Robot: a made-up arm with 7 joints. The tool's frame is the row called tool. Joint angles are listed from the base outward. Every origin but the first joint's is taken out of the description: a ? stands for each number. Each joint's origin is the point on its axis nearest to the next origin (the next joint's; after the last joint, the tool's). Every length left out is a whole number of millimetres.
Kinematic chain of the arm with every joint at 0, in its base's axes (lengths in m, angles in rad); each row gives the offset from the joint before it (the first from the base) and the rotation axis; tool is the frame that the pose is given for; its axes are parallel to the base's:
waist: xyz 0 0.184 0 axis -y
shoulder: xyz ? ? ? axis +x
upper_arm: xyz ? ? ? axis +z
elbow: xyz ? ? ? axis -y
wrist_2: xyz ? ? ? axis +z
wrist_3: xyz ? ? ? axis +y
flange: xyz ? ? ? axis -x
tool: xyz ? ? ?
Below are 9 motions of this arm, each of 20 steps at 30 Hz.
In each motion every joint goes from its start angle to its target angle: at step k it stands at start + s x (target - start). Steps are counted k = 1, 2, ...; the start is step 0. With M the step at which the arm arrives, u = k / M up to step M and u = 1 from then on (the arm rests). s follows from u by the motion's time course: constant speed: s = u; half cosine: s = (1 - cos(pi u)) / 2; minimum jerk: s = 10 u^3 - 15 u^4 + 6 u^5.
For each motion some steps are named. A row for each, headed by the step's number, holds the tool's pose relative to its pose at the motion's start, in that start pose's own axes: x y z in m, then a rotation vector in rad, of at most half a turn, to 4 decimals.
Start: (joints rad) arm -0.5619 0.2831 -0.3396 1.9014 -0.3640 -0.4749 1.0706
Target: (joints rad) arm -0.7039 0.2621 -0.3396 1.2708 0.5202 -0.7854 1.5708
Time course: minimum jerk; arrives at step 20
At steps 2, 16, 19, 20:
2: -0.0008 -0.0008 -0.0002 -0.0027 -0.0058 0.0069
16: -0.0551 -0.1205 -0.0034 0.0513 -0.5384 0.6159
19: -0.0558 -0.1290 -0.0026 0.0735 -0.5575 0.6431
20: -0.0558 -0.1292 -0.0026 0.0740 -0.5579 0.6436

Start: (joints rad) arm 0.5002 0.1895 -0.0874 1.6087 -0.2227 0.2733 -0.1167
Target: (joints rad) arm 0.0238 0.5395 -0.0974 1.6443 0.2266 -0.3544 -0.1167
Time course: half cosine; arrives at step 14
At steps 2, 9, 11, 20:
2: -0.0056 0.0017 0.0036 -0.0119 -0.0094 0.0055
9: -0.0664 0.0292 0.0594 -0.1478 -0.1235 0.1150
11: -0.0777 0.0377 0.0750 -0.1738 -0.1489 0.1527
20: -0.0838 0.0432 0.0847 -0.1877 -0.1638 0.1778

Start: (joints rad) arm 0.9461 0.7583 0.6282 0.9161 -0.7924 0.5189 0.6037
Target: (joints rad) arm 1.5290 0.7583 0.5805 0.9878 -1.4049 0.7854 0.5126
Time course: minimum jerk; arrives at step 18
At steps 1, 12, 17, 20:
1: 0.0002 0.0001 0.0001 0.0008 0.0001 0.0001
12: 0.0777 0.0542 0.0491 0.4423 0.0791 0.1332
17: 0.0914 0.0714 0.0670 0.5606 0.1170 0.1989
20: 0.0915 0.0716 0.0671 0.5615 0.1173 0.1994

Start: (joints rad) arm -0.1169 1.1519 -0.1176 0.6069 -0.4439 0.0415 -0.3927
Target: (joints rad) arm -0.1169 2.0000 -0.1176 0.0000 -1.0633 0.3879 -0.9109
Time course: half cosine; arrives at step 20
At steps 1, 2, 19, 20:
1: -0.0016 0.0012 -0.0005 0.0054 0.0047 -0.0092
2: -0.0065 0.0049 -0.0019 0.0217 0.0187 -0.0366
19: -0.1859 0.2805 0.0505 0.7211 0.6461 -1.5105
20: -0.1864 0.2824 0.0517 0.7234 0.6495 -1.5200

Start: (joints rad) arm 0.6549 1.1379 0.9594 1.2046 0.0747 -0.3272 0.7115
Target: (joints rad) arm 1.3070 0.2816 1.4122 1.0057 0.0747 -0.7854 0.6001
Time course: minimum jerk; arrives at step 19
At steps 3, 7, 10, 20:
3: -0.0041 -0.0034 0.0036 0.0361 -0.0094 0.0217
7: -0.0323 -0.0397 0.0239 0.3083 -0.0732 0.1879
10: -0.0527 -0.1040 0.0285 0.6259 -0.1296 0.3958
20: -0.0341 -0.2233 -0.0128 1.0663 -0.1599 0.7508

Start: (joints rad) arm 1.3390 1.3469 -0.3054 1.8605 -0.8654 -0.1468 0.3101
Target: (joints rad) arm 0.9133 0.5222 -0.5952 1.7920 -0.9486 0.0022 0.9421
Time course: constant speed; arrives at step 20
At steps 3, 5, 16, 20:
3: 0.0305 -0.0183 -0.0141 -0.1090 -0.0823 0.1168
5: 0.0528 -0.0284 -0.0214 -0.1828 -0.1425 0.1905
16: 0.1880 -0.0487 -0.0327 -0.5799 -0.5417 0.5348
20: 0.2358 -0.0394 -0.0264 -0.7099 -0.7118 0.6338

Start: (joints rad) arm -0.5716 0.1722 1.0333 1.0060 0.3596 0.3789 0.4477
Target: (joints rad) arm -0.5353 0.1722 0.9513 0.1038 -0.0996 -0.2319 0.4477
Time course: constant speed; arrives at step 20
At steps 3, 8, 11, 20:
3: -0.0227 0.0085 -0.0046 0.0528 0.0591 -0.0356
8: -0.0619 0.0195 -0.0056 0.1105 0.1691 -0.1074
11: -0.0856 0.0243 -0.0023 0.1255 0.2402 -0.1545
20: -0.1524 0.0295 0.0249 0.0804 0.4634 -0.2875

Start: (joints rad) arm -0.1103 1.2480 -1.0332 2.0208 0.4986 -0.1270 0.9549
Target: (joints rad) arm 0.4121 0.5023 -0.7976 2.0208 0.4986 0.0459 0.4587
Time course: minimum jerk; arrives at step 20
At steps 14, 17, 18, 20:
14: 0.1196 0.0907 -0.0205 0.5686 -0.4451 -0.5616
17: 0.1448 0.0961 -0.0215 0.6340 -0.5435 -0.6341
18: 0.1482 0.0966 -0.0216 0.6419 -0.5570 -0.6431
20: 0.1498 0.0968 -0.0217 0.6456 -0.5634 -0.6474

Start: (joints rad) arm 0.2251 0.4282 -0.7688 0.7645 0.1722 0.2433 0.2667
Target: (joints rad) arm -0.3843 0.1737 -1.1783 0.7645 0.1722 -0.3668 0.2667
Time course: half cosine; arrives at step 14
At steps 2, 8, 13, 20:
2: -0.0063 -0.0127 -0.0031 -0.0386 -0.0084 -0.0158
8: -0.0732 -0.1622 0.0018 -0.5010 -0.1587 -0.0873
13: -0.1055 -0.2582 0.0439 -0.8074 -0.3076 -0.0170
20: -0.1063 -0.2612 0.0457 -0.8171 -0.3131 -0.0130

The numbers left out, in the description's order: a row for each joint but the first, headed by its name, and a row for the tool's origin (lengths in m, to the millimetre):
shoulder: 0 0 0
upper_arm: 0 0 -0.209
elbow: 0 0 0
wrist_2: 0 0 -0.187
wrist_3: 0 0 0
flange: 0 0 0
tool: 0 0 0

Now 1 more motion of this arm.
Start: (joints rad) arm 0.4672 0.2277 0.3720 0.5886 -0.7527 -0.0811 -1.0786
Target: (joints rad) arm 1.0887 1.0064 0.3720 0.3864 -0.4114 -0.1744 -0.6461
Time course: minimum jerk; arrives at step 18
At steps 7, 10, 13, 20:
7: 0.0154 0.0337 -0.0968 0.1216 0.0079 0.0823
10: 0.0259 0.0960 -0.1808 0.2580 0.0332 0.1852
13: 0.0249 0.1667 -0.2338 0.3831 0.0641 0.2898
20: 0.0194 0.2070 -0.2528 0.4500 0.0821 0.3494

